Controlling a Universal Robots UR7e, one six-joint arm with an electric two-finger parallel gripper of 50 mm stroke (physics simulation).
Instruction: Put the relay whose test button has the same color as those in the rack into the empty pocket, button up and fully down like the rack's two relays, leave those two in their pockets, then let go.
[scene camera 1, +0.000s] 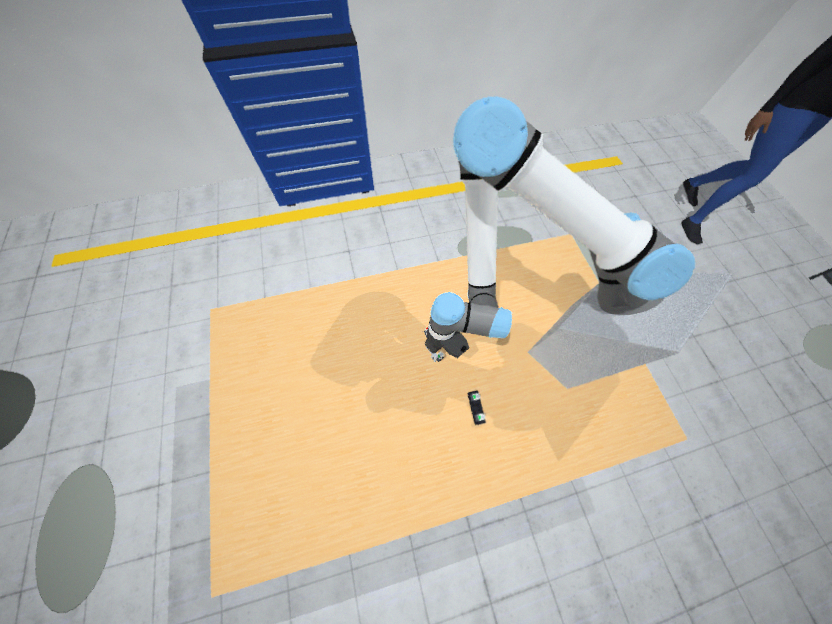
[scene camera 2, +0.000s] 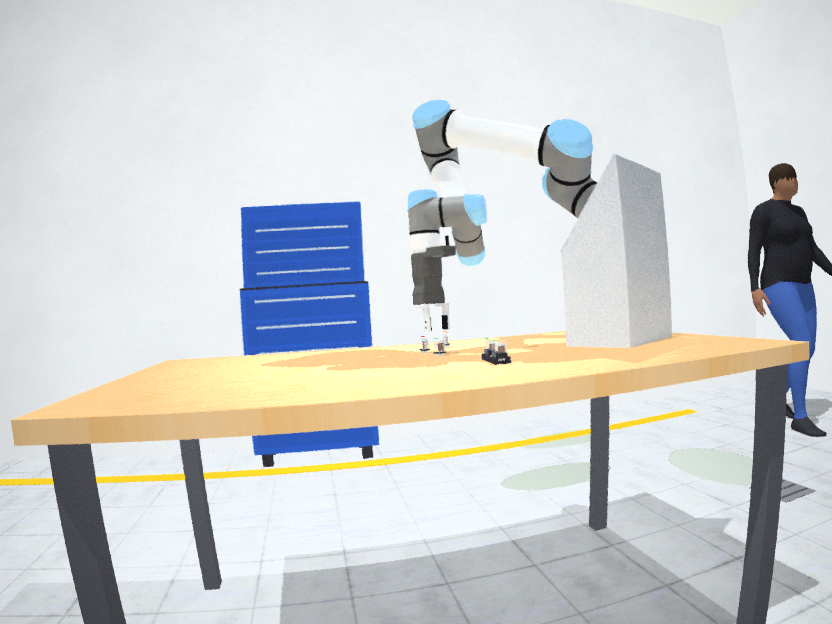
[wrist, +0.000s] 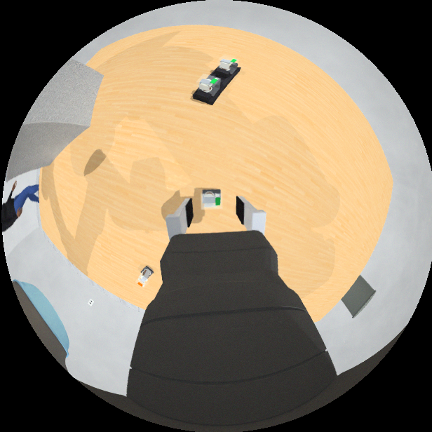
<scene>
In view: the gripper (scene camera 2: 437, 330).
The gripper shows as well in the wrist view (wrist: 214, 205).
</scene>
